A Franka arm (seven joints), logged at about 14 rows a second.
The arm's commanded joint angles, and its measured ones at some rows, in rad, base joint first. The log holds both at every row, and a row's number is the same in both.
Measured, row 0:
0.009, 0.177, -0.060, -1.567, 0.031, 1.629, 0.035
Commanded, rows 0 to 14:
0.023, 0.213, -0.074, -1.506, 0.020, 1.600, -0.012
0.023, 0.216, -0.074, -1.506, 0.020, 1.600, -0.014
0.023, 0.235, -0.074, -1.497, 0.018, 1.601, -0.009
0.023, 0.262, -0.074, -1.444, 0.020, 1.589, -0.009
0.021, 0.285, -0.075, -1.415, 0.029, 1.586, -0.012
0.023, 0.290, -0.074, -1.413, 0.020, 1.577, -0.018
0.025, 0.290, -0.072, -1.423, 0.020, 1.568, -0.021
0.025, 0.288, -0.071, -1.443, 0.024, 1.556, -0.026
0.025, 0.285, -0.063, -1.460, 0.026, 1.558, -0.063
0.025, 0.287, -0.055, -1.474, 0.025, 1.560, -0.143
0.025, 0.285, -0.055, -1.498, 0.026, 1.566, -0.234
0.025, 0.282, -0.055, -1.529, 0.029, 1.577, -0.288
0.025, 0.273, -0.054, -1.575, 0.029, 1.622, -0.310
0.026, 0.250, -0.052, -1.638, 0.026, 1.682, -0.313
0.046, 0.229, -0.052, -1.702, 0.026, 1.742, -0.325
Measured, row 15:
0.019, 0.287, -0.049, -1.576, 0.031, 1.650, -0.288
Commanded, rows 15 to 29:
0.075, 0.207, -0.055, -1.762, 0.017, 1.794, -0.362
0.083, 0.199, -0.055, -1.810, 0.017, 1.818, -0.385
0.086, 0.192, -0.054, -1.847, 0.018, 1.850, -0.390
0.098, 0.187, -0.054, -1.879, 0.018, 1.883, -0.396
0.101, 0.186, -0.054, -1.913, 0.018, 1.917, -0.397
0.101, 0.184, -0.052, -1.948, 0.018, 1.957, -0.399
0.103, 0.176, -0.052, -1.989, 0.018, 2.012, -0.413
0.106, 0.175, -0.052, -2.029, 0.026, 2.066, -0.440
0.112, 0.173, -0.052, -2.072, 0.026, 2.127, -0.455
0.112, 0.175, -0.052, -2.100, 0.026, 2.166, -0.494
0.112, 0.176, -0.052, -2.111, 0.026, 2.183, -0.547
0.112, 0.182, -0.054, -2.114, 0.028, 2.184, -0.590
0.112, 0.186, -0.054, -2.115, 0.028, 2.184, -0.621
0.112, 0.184, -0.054, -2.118, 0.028, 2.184, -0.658
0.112, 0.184, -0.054, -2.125, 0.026, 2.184, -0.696
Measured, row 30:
0.101, 0.218, -0.045, -2.091, 0.030, 2.170, -0.626
